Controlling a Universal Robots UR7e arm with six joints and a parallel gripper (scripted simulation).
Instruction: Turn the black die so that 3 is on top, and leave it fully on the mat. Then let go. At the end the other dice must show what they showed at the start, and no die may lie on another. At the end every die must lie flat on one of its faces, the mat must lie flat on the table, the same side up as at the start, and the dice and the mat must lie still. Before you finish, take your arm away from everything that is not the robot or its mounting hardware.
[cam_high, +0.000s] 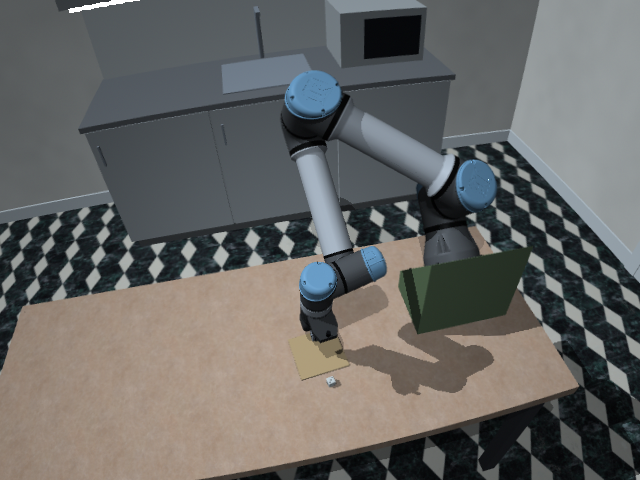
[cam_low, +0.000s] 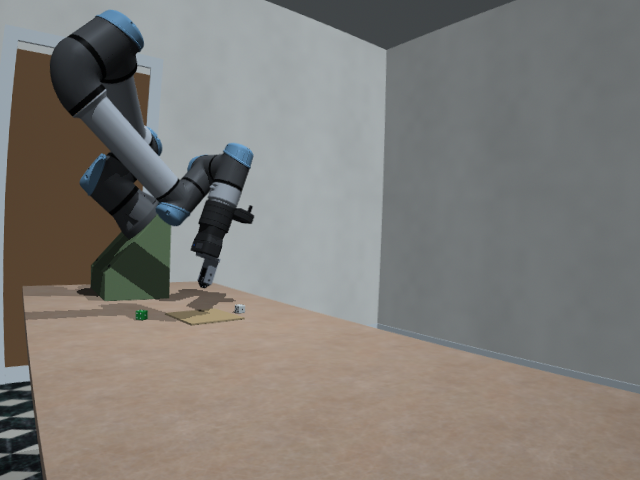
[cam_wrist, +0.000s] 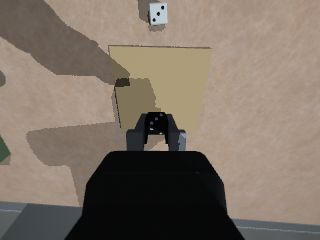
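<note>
Right now my hand is 1 cm to the left of the black die and 2 cm above it. Also, from my hand: green die 3 cm behind, 15 cm to the right, 9 cm below; then tan mat 1 cm to the right, 10 cm below; then white die 1 cm behind, 10 cm to the left, 9 cm below.
</note>
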